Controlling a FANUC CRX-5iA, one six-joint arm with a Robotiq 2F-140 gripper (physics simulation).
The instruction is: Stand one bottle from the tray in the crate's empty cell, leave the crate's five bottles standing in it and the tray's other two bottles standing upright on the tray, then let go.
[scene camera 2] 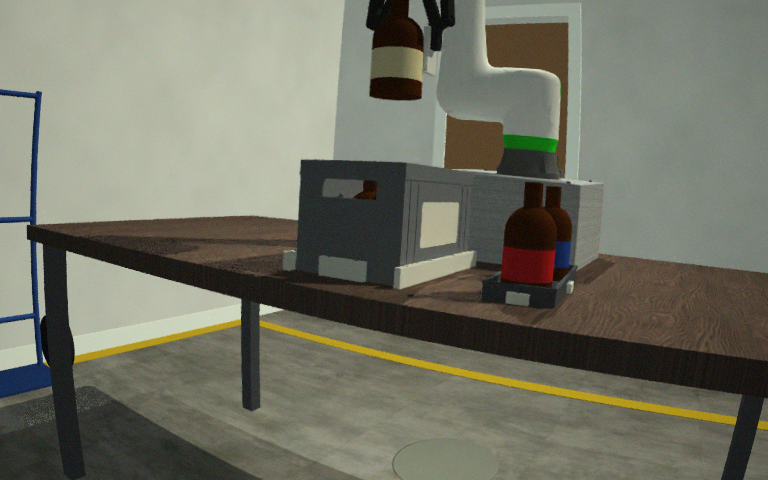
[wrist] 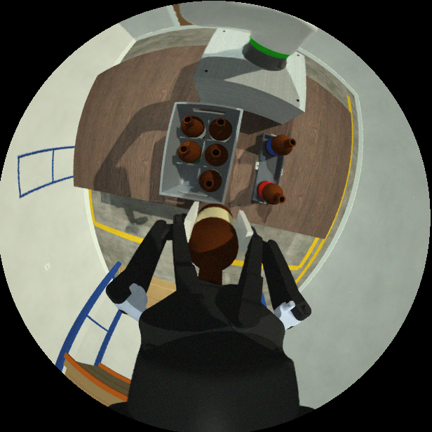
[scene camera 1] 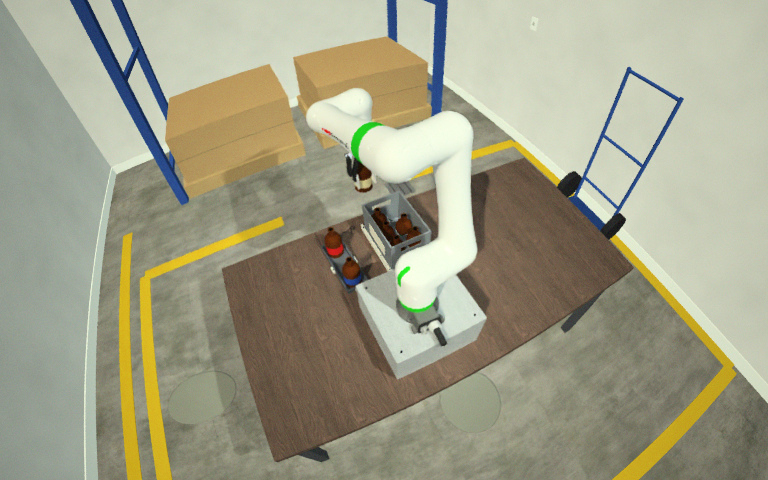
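Where they show: gripper, between the fingertips: [scene camera 1: 366,183]; arm's base, origin of its link: [scene camera 2: 528,176] [scene camera 1: 417,305].
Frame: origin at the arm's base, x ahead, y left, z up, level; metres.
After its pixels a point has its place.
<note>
My gripper [scene camera 1: 356,175] {y -0.003, x 0.524, z 0.123 m} [scene camera 2: 403,36] [wrist: 217,213] is shut on a brown bottle with a cream label [scene camera 1: 363,182] {y 0.009, x 0.519, z 0.140 m} [scene camera 2: 396,62] {y 0.020, x 0.585, z 0.127 m} [wrist: 214,245], held upright high above the grey crate's rim level. In the wrist view the bottle's base shows just outside the near wall of the crate [scene camera 1: 399,202] {y -0.158, x 0.547, z -0.067 m} [scene camera 2: 351,232] {y -0.064, x 0.554, z -0.115 m} [wrist: 172,145]. Several brown bottles [wrist: 216,154] stand in the crate; its empty cell [wrist: 183,176] is at the near left there. The red-label bottle [scene camera 1: 334,244] {y 0.186, x 0.439, z -0.084 m} [scene camera 2: 527,264] {y 0.196, x 0.510, z -0.133 m} [wrist: 271,192] and blue-label bottle [scene camera 1: 351,272] {y 0.163, x 0.268, z -0.072 m} [scene camera 2: 562,254] {y 0.189, x 0.317, z -0.135 m} [wrist: 280,145] stand upright on the tray [scene camera 1: 342,263] [scene camera 2: 492,293] {y 0.157, x 0.528, z -0.175 m} [wrist: 270,167].
The crate and tray stand side by side on the brown table [scene camera 1: 300,339] {y 0.444, x 0.112, z -0.184 m} [scene camera 2: 668,305] {y 0.382, x 0.369, z -0.184 m} [wrist: 125,110]. The grey robot base block [scene camera 1: 385,328] {y 0.135, x -0.040, z -0.003 m} [wrist: 245,87] is behind them in the wrist view. Cardboard boxes [scene camera 1: 232,121] and a blue hand truck [scene camera 1: 614,144] stand beyond the table.
</note>
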